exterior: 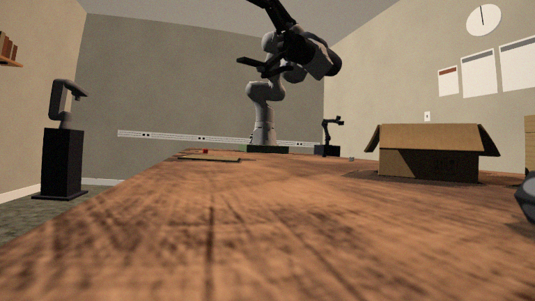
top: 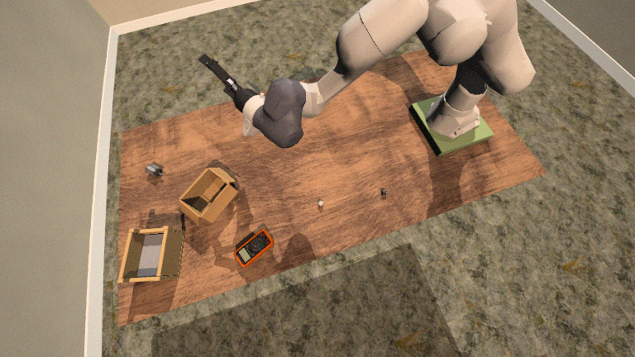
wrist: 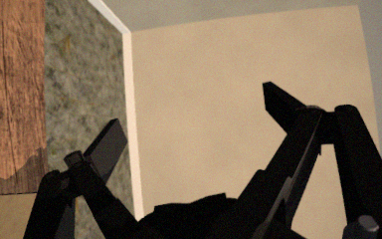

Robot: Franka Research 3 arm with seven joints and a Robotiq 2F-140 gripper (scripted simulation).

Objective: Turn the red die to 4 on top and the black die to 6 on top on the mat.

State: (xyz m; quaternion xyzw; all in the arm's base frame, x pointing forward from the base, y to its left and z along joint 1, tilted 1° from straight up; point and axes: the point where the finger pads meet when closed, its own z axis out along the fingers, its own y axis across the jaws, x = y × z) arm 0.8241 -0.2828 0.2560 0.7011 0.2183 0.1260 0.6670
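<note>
My gripper is now 41 cm past the red die, 29 cm above it and 6 cm to the left of it. Round my hand: cardboard box (31 cm to the left, 25 cm below, 17 cm ahead); then tan mat (29 cm below, 15 cm behind, 4 cm to the right); then white die (46 cm to the left, 29 cm below, 22 cm behind).
</note>
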